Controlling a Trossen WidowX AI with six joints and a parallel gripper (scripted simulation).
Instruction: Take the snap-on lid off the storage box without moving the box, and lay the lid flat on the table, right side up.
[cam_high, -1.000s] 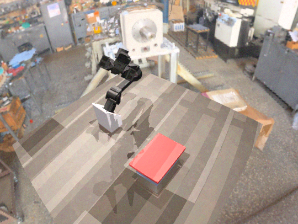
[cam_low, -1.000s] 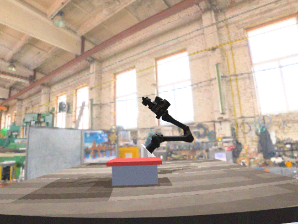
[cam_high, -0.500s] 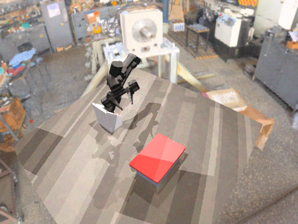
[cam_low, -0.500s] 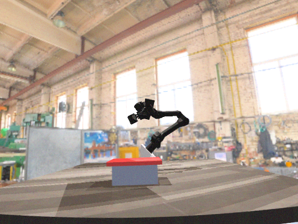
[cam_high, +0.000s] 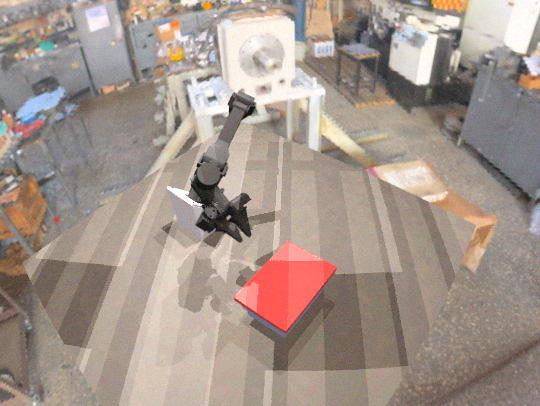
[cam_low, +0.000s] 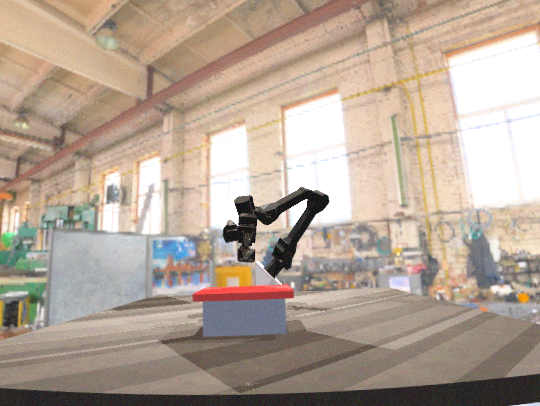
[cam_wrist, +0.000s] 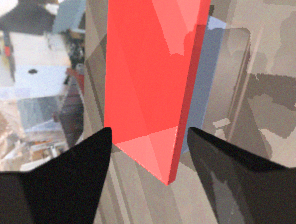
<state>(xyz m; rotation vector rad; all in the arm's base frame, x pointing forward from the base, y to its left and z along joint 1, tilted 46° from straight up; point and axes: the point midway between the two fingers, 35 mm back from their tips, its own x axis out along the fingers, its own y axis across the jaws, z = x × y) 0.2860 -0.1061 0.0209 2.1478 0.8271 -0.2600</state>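
My gripper tip is now 130 mm short of the flat red lid, 100 mm above it and 10 mm to the right of it. Round my gripper tip: storage box: 150 mm below, 130 mm ahead, 10 mm to the left.
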